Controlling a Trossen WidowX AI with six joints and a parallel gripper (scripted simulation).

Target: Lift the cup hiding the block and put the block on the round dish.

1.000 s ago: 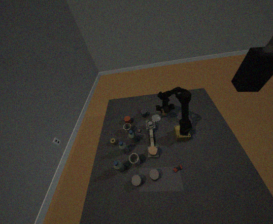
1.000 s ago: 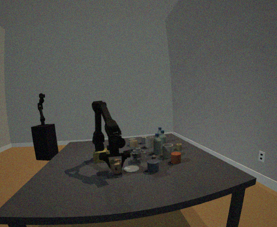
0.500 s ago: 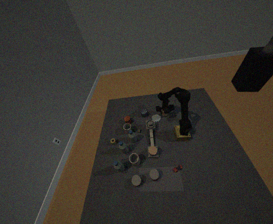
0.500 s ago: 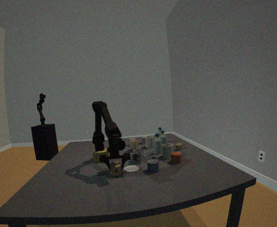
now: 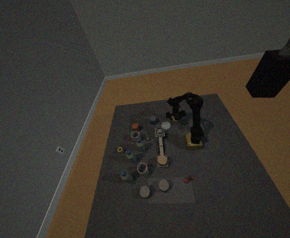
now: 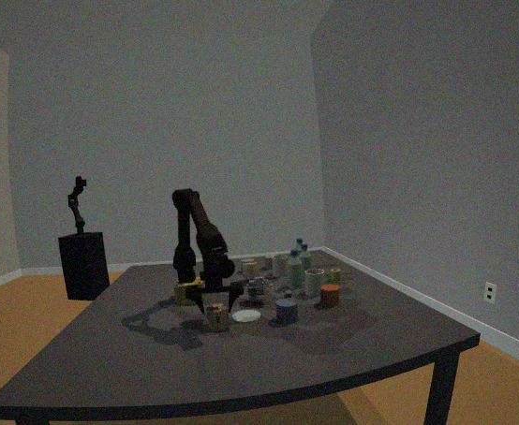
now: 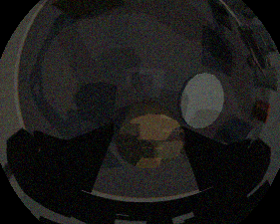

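My gripper tip is now 10 mm short of the tan cup and 20 mm to the left of it. The rest, counted from my gripper tip: blue-grey cylinder (250 mm ahead, 20 mm to the left); then orange cylinder (390 mm ahead, 130 mm to the left); then round dish (90 mm ahead, 50 mm to the left, 40 mm below).
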